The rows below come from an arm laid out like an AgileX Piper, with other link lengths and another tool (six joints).
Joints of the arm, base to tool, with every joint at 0 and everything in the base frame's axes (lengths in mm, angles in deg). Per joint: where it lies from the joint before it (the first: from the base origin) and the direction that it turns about. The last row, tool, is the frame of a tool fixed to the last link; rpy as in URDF.
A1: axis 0 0 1 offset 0 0 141.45
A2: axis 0 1 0 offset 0 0 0
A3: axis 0 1 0 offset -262.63 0 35.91
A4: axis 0.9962 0 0.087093 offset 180.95 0 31.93
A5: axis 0 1 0 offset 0 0 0
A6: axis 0.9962 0 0.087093 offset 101.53 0 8.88
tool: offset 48.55 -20 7.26 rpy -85.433 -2.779 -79.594
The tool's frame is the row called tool.
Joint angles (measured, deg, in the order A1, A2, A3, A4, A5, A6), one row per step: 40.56 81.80 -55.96 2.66 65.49 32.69; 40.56 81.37 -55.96 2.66 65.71 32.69; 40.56 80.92 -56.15 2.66 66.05 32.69; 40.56 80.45 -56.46 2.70 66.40 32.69; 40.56 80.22 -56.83 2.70 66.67 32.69; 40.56 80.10 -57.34 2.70 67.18 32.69; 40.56 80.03 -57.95 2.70 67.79 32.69; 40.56 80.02 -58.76 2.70 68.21 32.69; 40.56 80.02 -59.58 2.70 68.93 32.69; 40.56 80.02 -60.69 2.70 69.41 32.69; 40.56 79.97 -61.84 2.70 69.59 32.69; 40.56 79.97 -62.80 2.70 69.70 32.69; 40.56 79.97 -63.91 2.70 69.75 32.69; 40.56 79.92 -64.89 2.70 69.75 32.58
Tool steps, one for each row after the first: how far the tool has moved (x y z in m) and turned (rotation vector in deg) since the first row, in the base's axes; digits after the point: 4 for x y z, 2 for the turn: -0.0008 -0.0007 0.0013 0.14 -0.16 0.01; -0.0014 -0.0012 0.0033 0.34 -0.38 0.02; -0.0018 -0.0013 0.0056 0.65 -0.68 0.03; -0.0016 -0.0012 0.0075 0.87 -0.93 0.04; -0.0014 -0.0010 0.0095 0.95 -1.02 0.06; -0.0012 -0.0008 0.0116 1.01 -1.06 0.09; 0.0000 0.0003 0.0142 1.27 -1.36 0.11; 0.0005 0.0008 0.0168 1.34 -1.43 0.14; 0.0023 0.0023 0.0204 1.76 -1.91 0.16; 0.0046 0.0043 0.0243 2.42 -2.68 0.17; 0.0066 0.0060 0.0276 2.97 -3.33 0.18; 0.0090 0.0081 0.0314 3.66 -4.14 0.18; 0.0112 0.0099 0.0350 4.32 -4.93 0.29
